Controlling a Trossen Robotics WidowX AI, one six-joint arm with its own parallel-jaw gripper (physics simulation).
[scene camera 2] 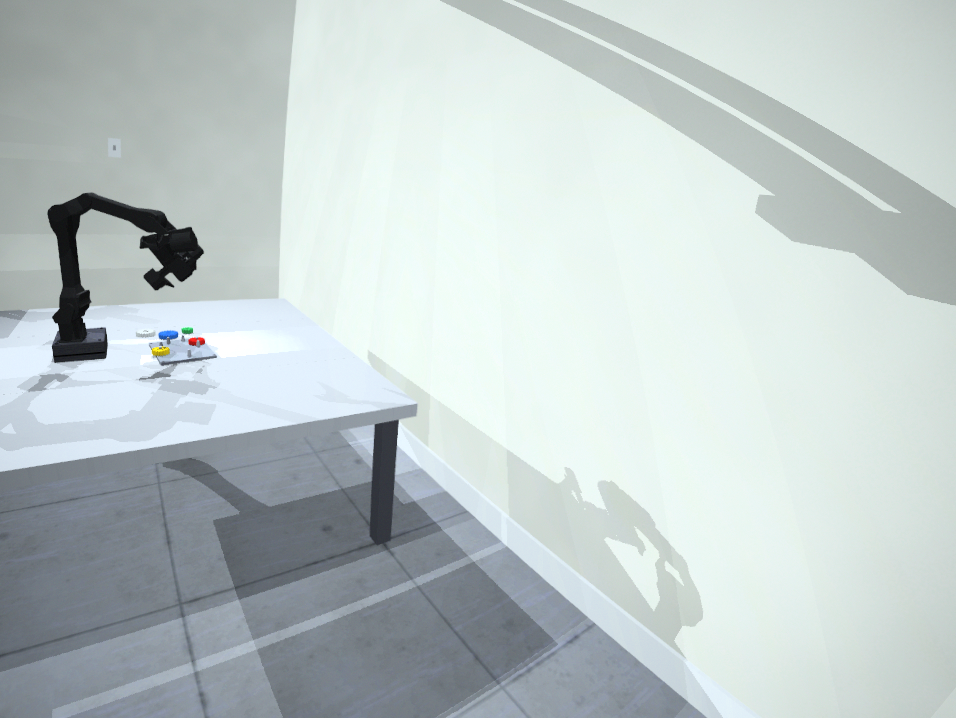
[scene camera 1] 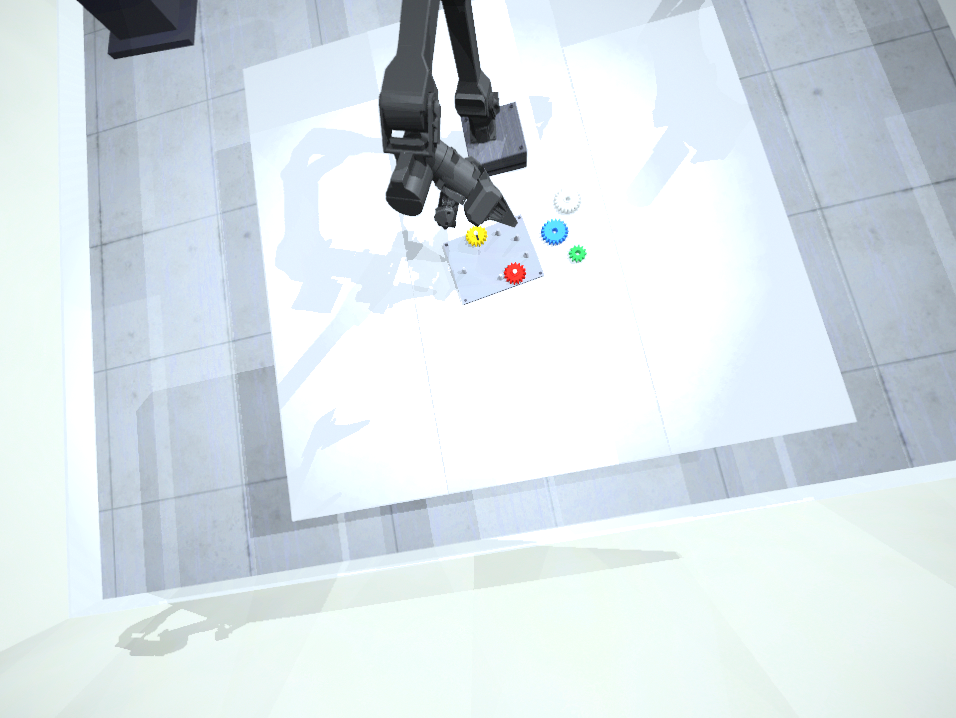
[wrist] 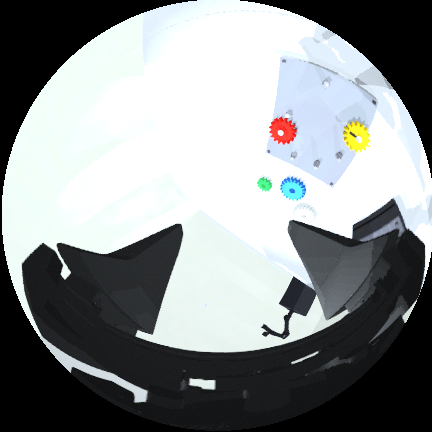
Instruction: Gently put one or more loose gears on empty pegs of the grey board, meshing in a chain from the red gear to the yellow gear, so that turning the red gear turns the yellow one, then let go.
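Places are measured from the arm's base along level axes (x left, y back, z up), in millimetres.
Pixels of known places: gripper, between the fingertips: (scene camera 1: 509, 215) (wrist: 236, 227); arm's base, origin of its link: (scene camera 2: 73, 338) (scene camera 1: 482, 130).
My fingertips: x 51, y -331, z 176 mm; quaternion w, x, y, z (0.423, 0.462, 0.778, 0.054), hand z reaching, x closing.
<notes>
Ahead of a thing's pixels: the offset from my fingertips to its top centre. Level surfaces: height alone.
The grey board @(dz -201, dx -48, dy +21 mm) (scene camera 1: 479, 287) (scene camera 2: 176, 357) (wrist: 300, 95) lies on the table. It bears the red gear @(dz -207, dx +7, dy -29 mm) (scene camera 1: 509, 275) (scene camera 2: 196, 340) (wrist: 287, 136), the yellow gear @(dz -206, dx -83, dy +77 mm) (scene camera 1: 471, 234) (scene camera 2: 160, 351) (wrist: 362, 129) and several empty pegs. The red and yellow gears stand apart. Loose on the table beside the board lie a large blue gear @(dz -215, dx +110, dy +70 mm) (scene camera 1: 547, 234) (scene camera 2: 168, 334) (wrist: 298, 185), a small green gear @(dz -215, dx +160, dy +9 mm) (scene camera 1: 572, 255) (scene camera 2: 187, 330) (wrist: 261, 183) and a white gear @(dz -215, dx +147, dy +149 mm) (scene camera 1: 567, 207) (scene camera 2: 145, 333) (wrist: 305, 213), pale against the table. My gripper (wrist: 236, 227) is open and empty, tilted, high above the table.
The arm's dark base (scene camera 1: 506, 142) (scene camera 2: 79, 345) stands on the white table @(dz -232 mm) (scene camera 1: 540, 386) (scene camera 2: 309, 394), behind the board in the first scene view. A wall (scene camera 2: 618, 309) rises beyond the table's edge. A dark block (scene camera 1: 150, 30) shows at that view's upper left.
</notes>
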